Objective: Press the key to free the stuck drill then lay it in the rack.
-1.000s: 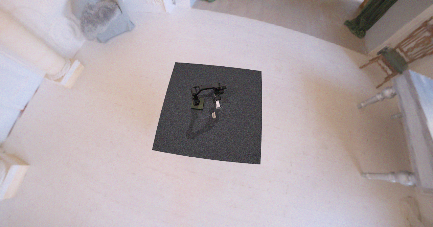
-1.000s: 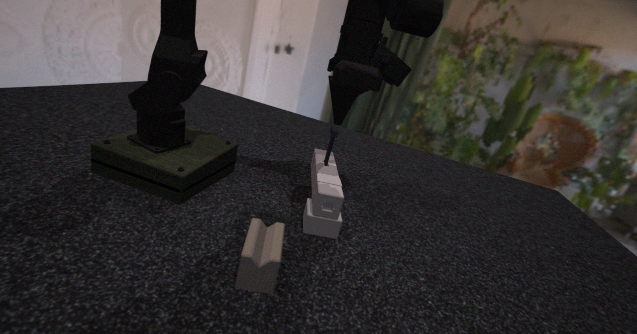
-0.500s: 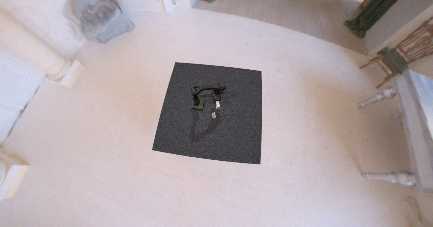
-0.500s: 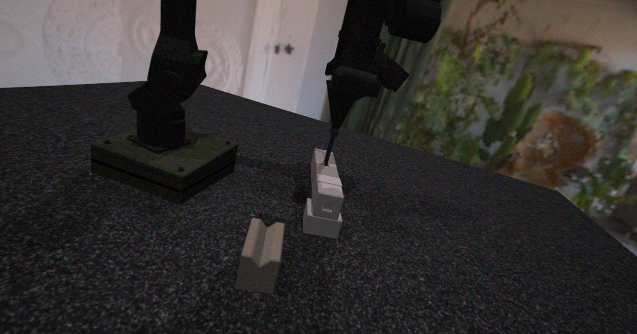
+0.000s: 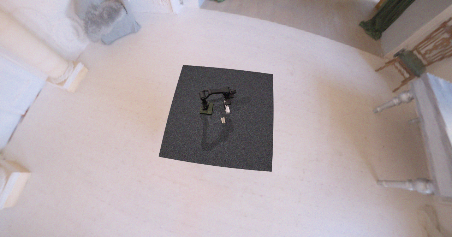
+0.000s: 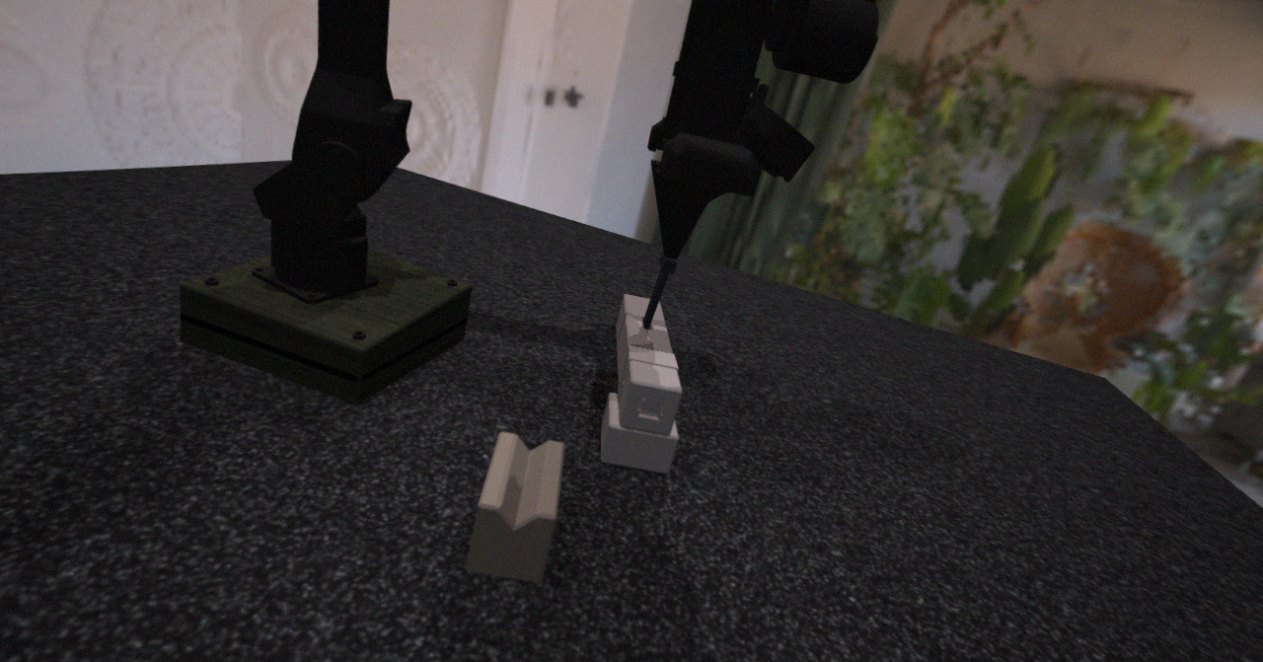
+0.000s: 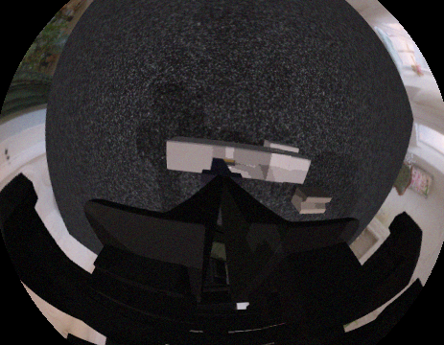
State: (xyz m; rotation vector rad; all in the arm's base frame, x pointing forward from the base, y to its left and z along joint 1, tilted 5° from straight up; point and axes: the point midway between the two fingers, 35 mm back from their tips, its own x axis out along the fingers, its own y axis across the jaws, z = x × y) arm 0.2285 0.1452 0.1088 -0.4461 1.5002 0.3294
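My gripper tip is now 30 mm above the dark key. Also, from my gripper tip: grey holder block 90 mm below, 30 mm to the right, 10 mm ahead; then drill 80 mm below, 50 mm to the right, 20 mm ahead; then grey v-groove rack 210 mm to the right, 110 mm below, 30 mm ahead.
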